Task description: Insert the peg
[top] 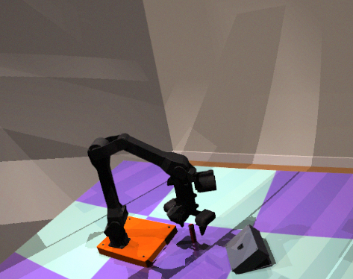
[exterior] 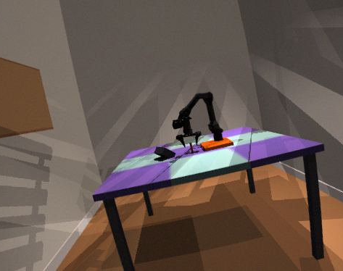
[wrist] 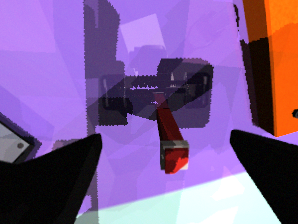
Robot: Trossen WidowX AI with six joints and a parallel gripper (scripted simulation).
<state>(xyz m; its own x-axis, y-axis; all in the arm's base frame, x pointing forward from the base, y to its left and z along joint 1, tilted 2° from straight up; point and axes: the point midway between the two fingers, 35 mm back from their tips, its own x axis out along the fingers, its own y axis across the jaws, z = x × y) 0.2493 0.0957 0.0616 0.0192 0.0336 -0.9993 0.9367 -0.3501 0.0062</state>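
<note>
The red peg lies 10 mm above my gripper tip. Round my gripper tip: sloped panel 200 mm ahead, 60 mm to the right, 20 mm below.
</note>
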